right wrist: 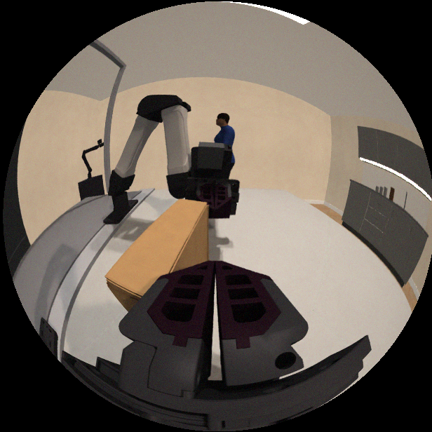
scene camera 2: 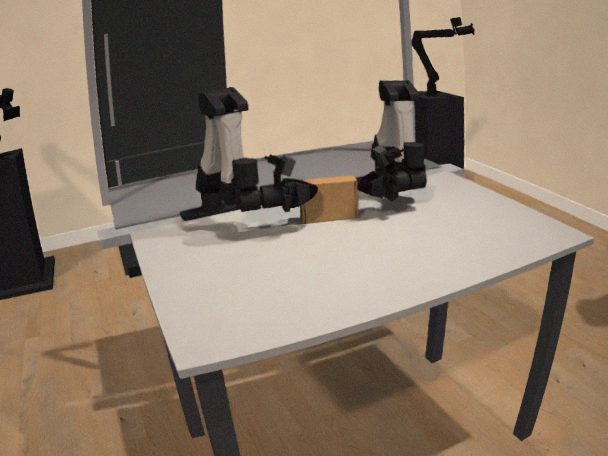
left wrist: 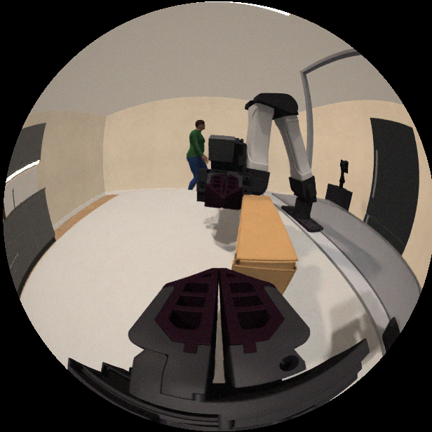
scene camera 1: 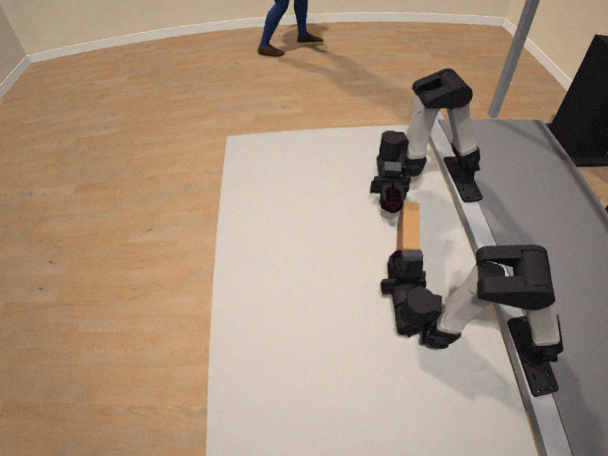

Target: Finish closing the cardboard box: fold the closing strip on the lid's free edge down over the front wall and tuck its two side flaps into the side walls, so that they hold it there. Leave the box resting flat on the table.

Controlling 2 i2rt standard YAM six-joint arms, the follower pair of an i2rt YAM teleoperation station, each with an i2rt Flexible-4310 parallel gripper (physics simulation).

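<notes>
The orange-brown cardboard box (scene camera 1: 411,225) (scene camera 2: 331,200) (left wrist: 264,227) (right wrist: 160,237) stands upright on one narrow side on the table, between the two grippers, with a broad face toward scene camera 2. My left gripper (left wrist: 218,273) (scene camera 2: 361,184) is shut and empty, its tips beside the box's right end in scene camera 2. My right gripper (right wrist: 214,266) (scene camera 2: 315,189) is shut and empty, its tips in front of the box's left end there. A seam runs along the box edge in both wrist views. I cannot tell the closing strip and its side flaps apart from the walls.
The white table (scene camera 1: 300,325) (scene camera 2: 350,270) bears the box. The grey metal rail (scene camera 1: 475,220) with both arm bases runs along the table's side beyond the box in scene camera 2. A person (scene camera 1: 285,25) (left wrist: 196,150) stands on the floor past the table.
</notes>
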